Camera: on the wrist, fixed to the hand. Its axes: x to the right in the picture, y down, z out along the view.
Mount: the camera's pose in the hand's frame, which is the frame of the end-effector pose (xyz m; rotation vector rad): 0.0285 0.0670 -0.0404 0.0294 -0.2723 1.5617
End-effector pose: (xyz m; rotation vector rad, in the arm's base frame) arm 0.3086 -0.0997 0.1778 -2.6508 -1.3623 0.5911
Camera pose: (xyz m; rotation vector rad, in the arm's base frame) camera 0.3900 -0.1133 0.1889 2.5988 -0.8456 -0.8219
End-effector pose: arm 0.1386 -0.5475 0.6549 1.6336 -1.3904 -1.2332
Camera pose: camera 0.1525 -0.5937 0.7228 0.0293 -2.0834 -0.4137
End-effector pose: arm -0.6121 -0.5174 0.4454 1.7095 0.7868 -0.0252
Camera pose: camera -0.5715 -0.4736 0.5034 1.8738 -0.8646 0.7689
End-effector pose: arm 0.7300 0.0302 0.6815 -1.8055 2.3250 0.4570
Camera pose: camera 0.6604 0.0055 0.7200 0.4303 2.9242 0.6929
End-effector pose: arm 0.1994 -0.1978 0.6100 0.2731 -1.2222 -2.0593
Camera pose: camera 0.2309 -0.2642 0.6492 -0.7663 -1.0067 -0.6898
